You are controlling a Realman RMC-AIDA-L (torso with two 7-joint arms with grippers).
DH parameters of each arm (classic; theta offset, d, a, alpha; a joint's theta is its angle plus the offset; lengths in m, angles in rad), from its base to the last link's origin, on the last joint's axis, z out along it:
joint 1: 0 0.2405 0 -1.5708
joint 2: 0 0 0 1.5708
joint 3: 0 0.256 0 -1.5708
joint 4: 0 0 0 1.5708
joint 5: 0 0.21 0 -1.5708
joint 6: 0 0 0 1.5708
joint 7: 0 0.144 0 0
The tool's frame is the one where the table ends.
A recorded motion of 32 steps. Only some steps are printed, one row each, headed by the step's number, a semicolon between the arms.
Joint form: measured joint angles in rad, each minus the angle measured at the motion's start. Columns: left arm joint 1, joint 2, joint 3, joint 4, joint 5, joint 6, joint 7; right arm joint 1, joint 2, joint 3, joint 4, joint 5, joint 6, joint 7.
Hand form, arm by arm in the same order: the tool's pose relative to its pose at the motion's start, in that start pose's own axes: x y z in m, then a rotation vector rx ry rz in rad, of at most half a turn. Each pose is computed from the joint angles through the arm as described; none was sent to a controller.
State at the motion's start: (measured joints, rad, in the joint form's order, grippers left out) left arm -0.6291 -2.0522 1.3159 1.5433 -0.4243 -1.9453 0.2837; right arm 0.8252 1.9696 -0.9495 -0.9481 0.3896 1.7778 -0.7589
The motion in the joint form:
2: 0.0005 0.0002 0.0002 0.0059 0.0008 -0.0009 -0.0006; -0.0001 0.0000 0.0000 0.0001 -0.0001 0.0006 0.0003
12: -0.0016 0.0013 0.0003 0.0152 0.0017 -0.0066 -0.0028; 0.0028 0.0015 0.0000 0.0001 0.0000 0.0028 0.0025
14: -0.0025 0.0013 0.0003 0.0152 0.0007 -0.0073 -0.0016; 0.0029 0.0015 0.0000 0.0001 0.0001 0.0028 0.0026
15: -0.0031 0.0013 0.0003 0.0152 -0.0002 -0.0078 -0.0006; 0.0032 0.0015 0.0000 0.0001 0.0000 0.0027 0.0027
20: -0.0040 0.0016 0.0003 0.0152 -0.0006 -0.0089 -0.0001; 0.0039 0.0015 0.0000 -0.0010 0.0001 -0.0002 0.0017
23: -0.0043 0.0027 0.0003 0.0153 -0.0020 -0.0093 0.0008; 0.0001 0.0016 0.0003 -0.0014 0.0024 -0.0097 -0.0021
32: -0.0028 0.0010 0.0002 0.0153 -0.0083 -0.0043 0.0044; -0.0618 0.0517 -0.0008 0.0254 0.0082 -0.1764 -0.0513
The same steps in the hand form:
2: 0.0001 0.0001 -0.0010 0.0029 0.0035 0.0011; 0.0001 0.0000 0.0000 -0.0004 0.0006 0.0004
12: 0.0006 0.0005 -0.0032 0.0075 0.0066 0.0036; -0.0009 0.0011 0.0000 -0.0026 0.0013 -0.0005
14: 0.0008 0.0008 -0.0033 0.0066 0.0066 0.0059; -0.0009 0.0011 0.0000 -0.0026 0.0012 -0.0005
15: 0.0009 0.0010 -0.0034 0.0058 0.0067 0.0077; -0.0011 0.0012 -0.0001 -0.0024 0.0011 -0.0006
20: 0.0010 0.0011 -0.0037 0.0057 0.0062 0.0090; -0.0018 0.0010 -0.0004 0.0005 -0.0020 -0.0027
23: 0.0011 0.0010 -0.0039 0.0055 0.0064 0.0104; -0.0016 -0.0002 0.0002 0.0044 -0.0096 -0.0036
32: 0.0016 0.0020 -0.0034 -0.0007 0.0121 0.0155; 0.0036 -0.0067 0.0318 0.0367 -0.0881 -0.0031

